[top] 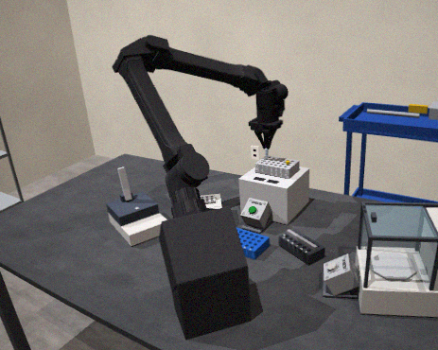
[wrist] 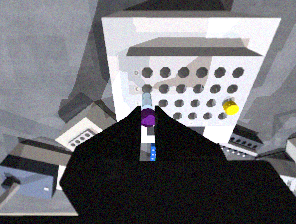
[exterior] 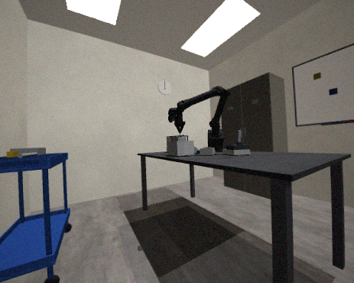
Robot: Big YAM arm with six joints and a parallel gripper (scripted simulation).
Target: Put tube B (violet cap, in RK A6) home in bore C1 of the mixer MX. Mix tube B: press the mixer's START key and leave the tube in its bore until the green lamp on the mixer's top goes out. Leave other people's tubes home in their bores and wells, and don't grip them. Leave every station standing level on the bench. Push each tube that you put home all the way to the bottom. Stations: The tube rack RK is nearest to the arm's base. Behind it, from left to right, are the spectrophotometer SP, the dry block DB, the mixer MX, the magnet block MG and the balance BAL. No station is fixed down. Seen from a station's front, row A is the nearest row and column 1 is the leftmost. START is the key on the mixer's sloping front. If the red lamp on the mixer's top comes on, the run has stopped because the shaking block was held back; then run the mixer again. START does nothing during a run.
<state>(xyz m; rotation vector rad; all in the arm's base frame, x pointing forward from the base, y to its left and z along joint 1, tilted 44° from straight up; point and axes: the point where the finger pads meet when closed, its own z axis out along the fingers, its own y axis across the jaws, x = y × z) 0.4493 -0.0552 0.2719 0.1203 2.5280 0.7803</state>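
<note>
The tube B lies 2 cm below my hand. From my hand the other things lie so: blue rack RK 28 cm behind, 20 cm below, 9 cm to the right; dry block DB 22 cm behind, 19 cm below, 11 cm to the left; dark magnet block MG 25 cm to the right, 22 cm behind, 20 cm below.
</note>
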